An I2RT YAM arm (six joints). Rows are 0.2 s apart.
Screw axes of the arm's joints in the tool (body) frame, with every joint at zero. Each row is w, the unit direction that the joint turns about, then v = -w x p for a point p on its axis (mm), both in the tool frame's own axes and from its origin. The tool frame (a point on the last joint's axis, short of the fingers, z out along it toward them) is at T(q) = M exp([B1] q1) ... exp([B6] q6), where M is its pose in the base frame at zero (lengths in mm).
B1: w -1 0 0 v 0 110.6 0
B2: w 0 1 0 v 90.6 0 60
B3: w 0 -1 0 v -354.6 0 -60
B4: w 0 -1 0 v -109.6 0 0
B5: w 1 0 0 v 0 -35.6 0
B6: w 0 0 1 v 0 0 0
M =
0 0 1 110.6
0 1 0 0
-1 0 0 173.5
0 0 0 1
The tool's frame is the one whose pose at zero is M.
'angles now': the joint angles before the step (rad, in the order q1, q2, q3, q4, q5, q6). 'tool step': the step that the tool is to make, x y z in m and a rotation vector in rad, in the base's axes. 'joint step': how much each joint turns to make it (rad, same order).
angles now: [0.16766, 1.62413, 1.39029, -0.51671, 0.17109, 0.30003]
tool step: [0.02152, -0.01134, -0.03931, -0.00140, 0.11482, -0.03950]
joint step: [-0.03931, 0.11522, 0.00725, -0.00761, -0.01107, 0.01105]
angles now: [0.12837, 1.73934, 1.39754, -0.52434, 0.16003, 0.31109]
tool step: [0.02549, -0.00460, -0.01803, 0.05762, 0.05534, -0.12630]
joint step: [-0.01755, 0.12283, 0.09880, -0.04540, 0.01754, 0.12665]
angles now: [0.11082, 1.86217, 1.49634, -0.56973, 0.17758, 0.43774]
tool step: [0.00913, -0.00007, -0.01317, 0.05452, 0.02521, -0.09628]
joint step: [-0.00190, 0.05378, 0.02858, -0.01411, 0.00801, 0.11178]
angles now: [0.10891, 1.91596, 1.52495, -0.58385, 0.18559, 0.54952]
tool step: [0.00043, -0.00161, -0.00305, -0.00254, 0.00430, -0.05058]
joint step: [-0.00151, 0.00725, 0.00001, -0.00535, 0.02900, 0.04044]
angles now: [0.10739, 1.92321, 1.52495, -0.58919, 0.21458, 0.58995]
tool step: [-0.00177, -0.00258, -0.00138, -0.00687, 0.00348, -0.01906]
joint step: [-0.00457, -0.00458, -0.01068, -0.00001, 0.01335, 0.00878]
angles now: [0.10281, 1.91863, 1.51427, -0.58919, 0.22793, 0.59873]
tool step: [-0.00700, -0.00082, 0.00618, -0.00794, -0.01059, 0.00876]
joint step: [-0.00001, -0.03433, -0.02443, 0.00268, 0.00266, -0.01260]
